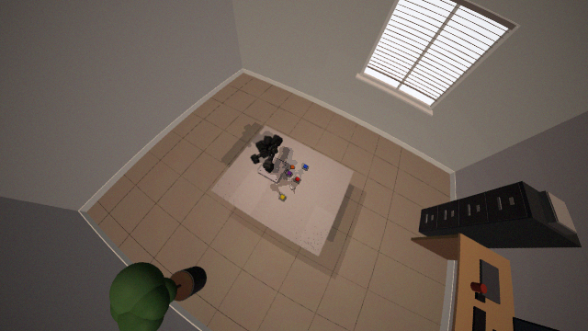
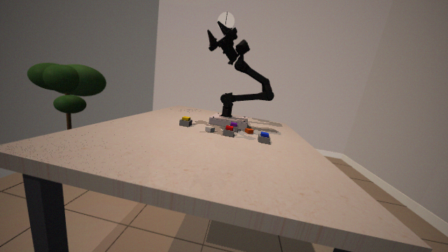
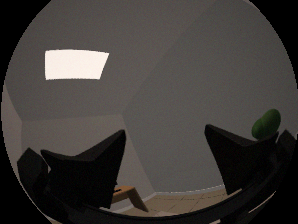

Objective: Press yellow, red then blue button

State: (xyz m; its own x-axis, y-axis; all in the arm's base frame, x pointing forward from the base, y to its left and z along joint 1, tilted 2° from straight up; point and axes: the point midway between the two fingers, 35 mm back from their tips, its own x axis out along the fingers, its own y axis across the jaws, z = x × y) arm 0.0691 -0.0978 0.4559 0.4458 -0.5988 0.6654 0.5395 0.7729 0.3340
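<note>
Now: the yellow button 480 mm below my gripper tip, 180 mm ahead of it and 20 mm to the right of it. From my gripper tip the other things lie so: small grey block 500 mm below, 200 mm ahead, 110 mm to the left; purple button 480 mm below, 210 mm to the left, 100 mm ahead; red button 480 mm below, 200 mm to the left, 200 mm ahead.
</note>
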